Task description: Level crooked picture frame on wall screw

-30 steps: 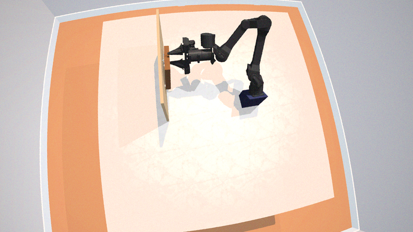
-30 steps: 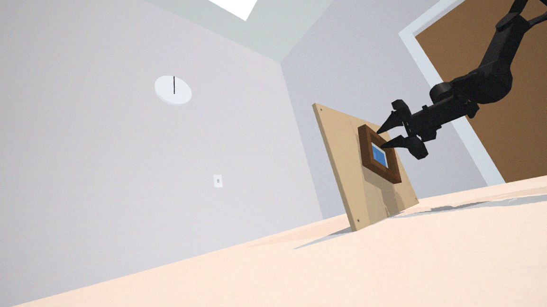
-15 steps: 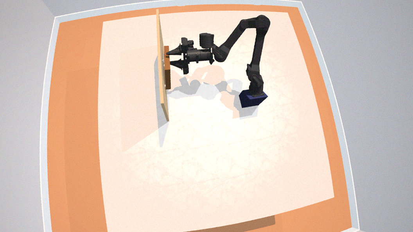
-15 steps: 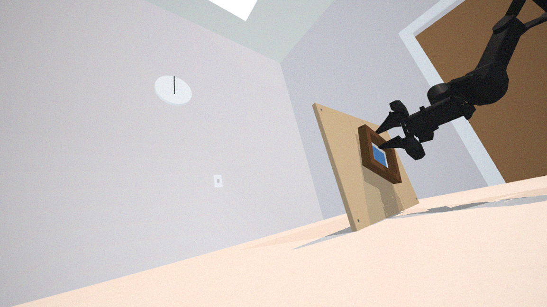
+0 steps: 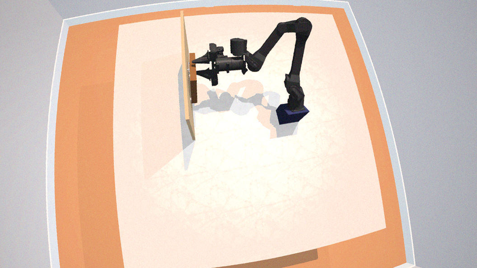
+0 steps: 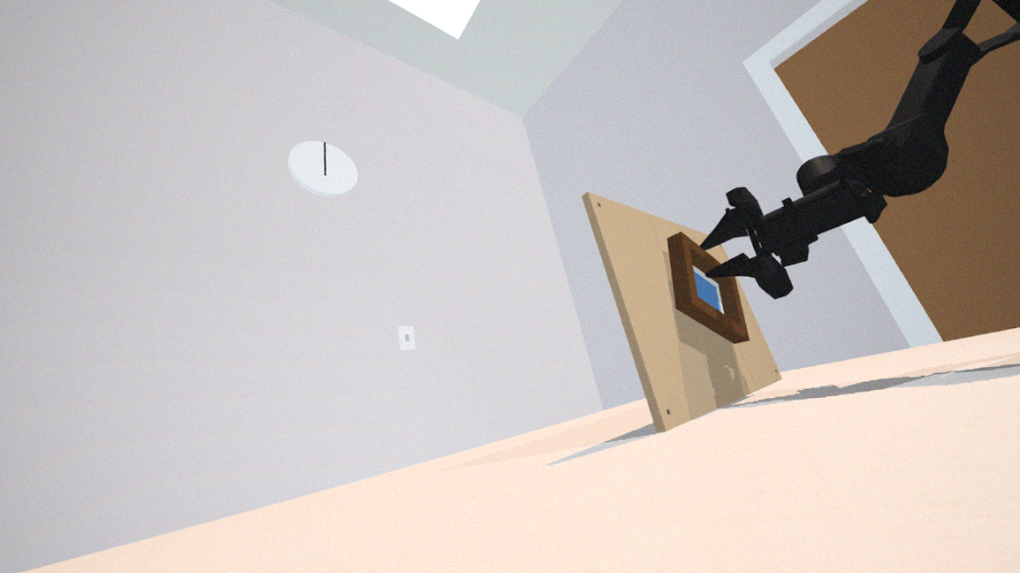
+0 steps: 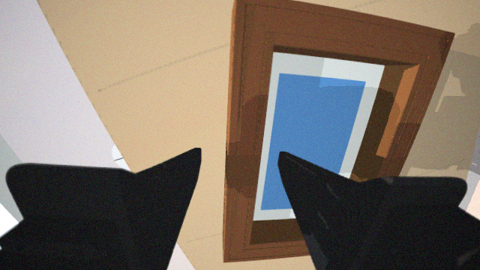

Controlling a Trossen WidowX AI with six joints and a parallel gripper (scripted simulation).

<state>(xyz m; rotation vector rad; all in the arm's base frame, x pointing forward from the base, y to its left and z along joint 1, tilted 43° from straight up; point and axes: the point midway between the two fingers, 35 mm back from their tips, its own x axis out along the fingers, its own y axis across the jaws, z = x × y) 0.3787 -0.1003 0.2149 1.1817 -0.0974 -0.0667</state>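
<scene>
The brown wooden picture frame lies 1 cm ahead of my gripper tip, 2 cm to the left of it and 5 cm below it. Round my gripper tip: tan wall board: 2 cm ahead, 1 cm to the left, 6 cm below.
</scene>
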